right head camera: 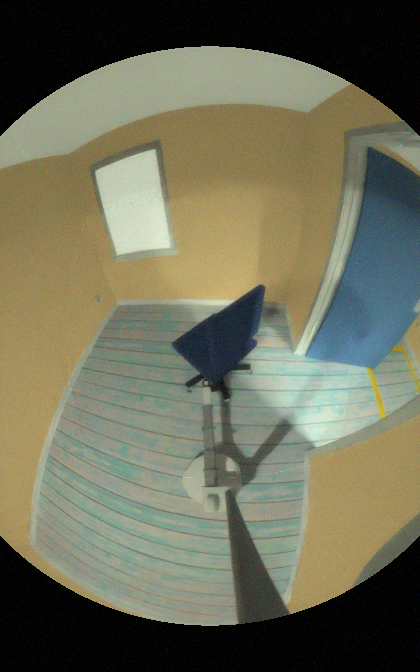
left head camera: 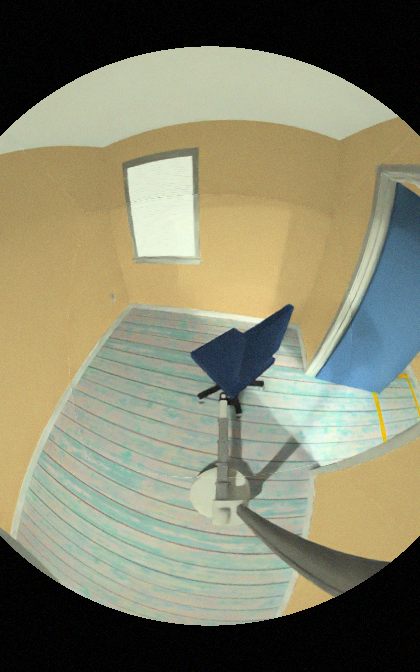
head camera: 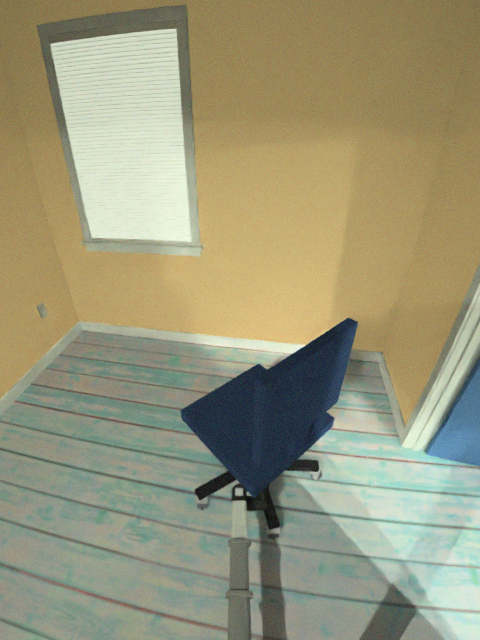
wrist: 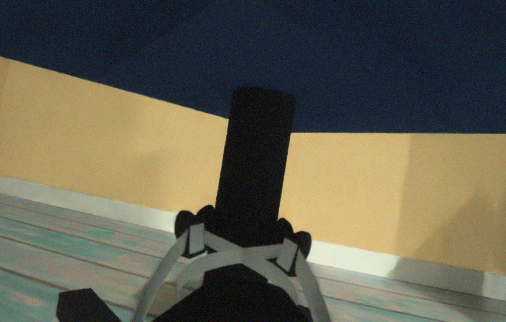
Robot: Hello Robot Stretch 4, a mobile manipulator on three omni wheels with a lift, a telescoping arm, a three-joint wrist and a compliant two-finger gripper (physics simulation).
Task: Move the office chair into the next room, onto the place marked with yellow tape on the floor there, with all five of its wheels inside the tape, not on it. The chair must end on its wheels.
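Places are measured from the robot's base along level axes (x left, y back, z up), in centimetres.
Pixels of known places: gripper, fingertip midpoint: [wrist: 243, 229].
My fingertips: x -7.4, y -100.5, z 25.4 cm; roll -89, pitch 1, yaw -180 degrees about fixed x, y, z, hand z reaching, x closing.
Note:
Behind a point stands the place of what it marks.
The office chair [head camera: 304, 398] @(z 76.7, x -20.9, y -78.7 cm) [left head camera: 260, 345] [right head camera: 235, 332] [wrist: 250, 55] @(z 36.3, x -6.6, y -90.6 cm) has a dark blue seat and back and stands upright on its black wheeled base. Some of its wheels are hidden under the seat. My gripper [wrist: 243, 229] @(z 25.4, x -7.4, y -100.5 cm) is low under the seat edge. In the wrist view its fingertips press on both sides of the chair's black upright column [wrist: 257, 155] @(z 31.5, x -7.6, y -96.3 cm); it is shut on this column. The head views hide the fingertips. Yellow tape [left head camera: 380, 417] [right head camera: 376, 392] shows on the floor beyond the doorway at the right; part of its outline is hidden.
The white doorway frame [head camera: 444, 382] @(z 50.3, x -97.9, y -110.6 cm) [left head camera: 362, 280] [right head camera: 340, 240] stands right of the chair, with a blue surface [head camera: 465, 418] @(z 32.4, x -112.5, y -102.8 cm) [left head camera: 380, 320] [right head camera: 360, 300] beyond it. A tan wall with a window [head camera: 124, 134] @(z 148.8, x 69.3, y -216.6 cm) is behind the chair. The near wall [left head camera: 360, 505] ends at the doorway's near side.

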